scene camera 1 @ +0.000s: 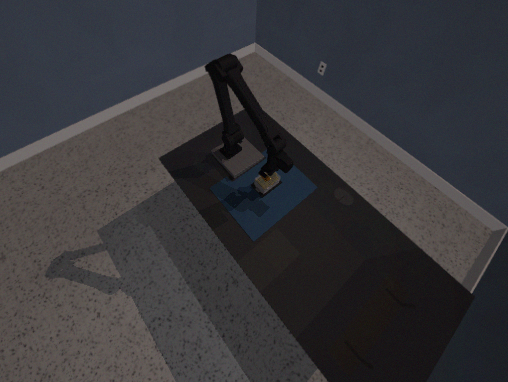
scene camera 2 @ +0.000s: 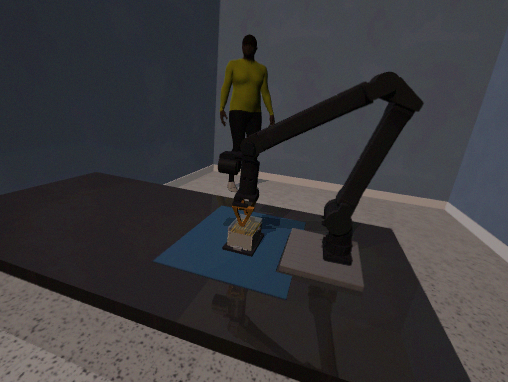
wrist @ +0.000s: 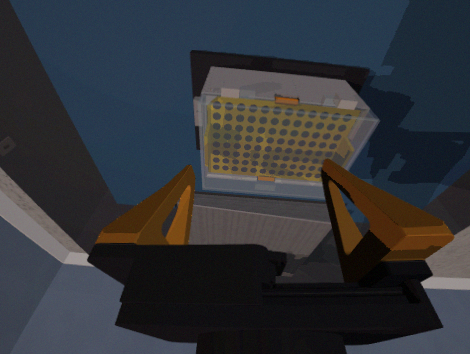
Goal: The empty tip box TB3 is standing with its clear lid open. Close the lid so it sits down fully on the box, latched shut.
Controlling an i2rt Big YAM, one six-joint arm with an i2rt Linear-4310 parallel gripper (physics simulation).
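Pixels of known places: gripper, fingertip midpoint: [scene camera 1: 270, 175] [scene camera 2: 244, 220] [wrist: 256, 168]; arm's base, origin of the base link: [scene camera 1: 231, 150] [scene camera 2: 335, 252].
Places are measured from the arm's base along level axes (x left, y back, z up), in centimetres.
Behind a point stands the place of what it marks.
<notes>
The tip box TB3 [scene camera 1: 266, 184] {x -3.6, y -33.5, z 5.2 cm} [scene camera 2: 240, 241] {x 6.1, y -31.2, z 0.9 cm} [wrist: 280, 80] {x -0.2, y -35.3, z 0.1 cm} stands upright, with a white body and a yellow perforated deck. Its clear lid [wrist: 235, 186] {x 3.3, y -27.9, z 5.2 cm} spreads over the deck in the wrist view, its rim showing past the deck at the bottom and right. Orange tabs show at the middle of the two long sides. I cannot tell whether the lid is fully down or latched. My gripper [scene camera 1: 267, 177] {x 1.7, y -31.4, z 6.5 cm} [scene camera 2: 243, 224] {x 1.7, y -31.4, z 6.5 cm} [wrist: 256, 168] {x 1.7, y -31.4, z 6.5 cm} is open and empty, pointing down close over the box. In the wrist view its orange fingertips appear near the lid's lower edge, one towards each end; contact is unclear.
The box stands on a black base [scene camera 2: 230, 247] {x 6.7, y -34.3, z -1.7 cm} [wrist: 200, 65] {x 6.6, y -35.8, z -1.7 cm} on the blue mat [scene camera 1: 257, 227] {x -22.4, y -45.8, z -2.5 cm} [scene camera 2: 200, 267] {x 18.9, y -39.5, z -2.5 cm}. The arm's grey mounting board [scene camera 1: 239, 164] {x -3.4, y -11.4, z 0.4 cm} [scene camera 2: 320, 272] {x 12.1, y -5.3, z -0.8 cm} [wrist: 260, 225] {x -0.3, y -13.1, z 0.1 cm} is beside the mat. A person in yellow [scene camera 2: 245, 85] stands beyond the table.
</notes>
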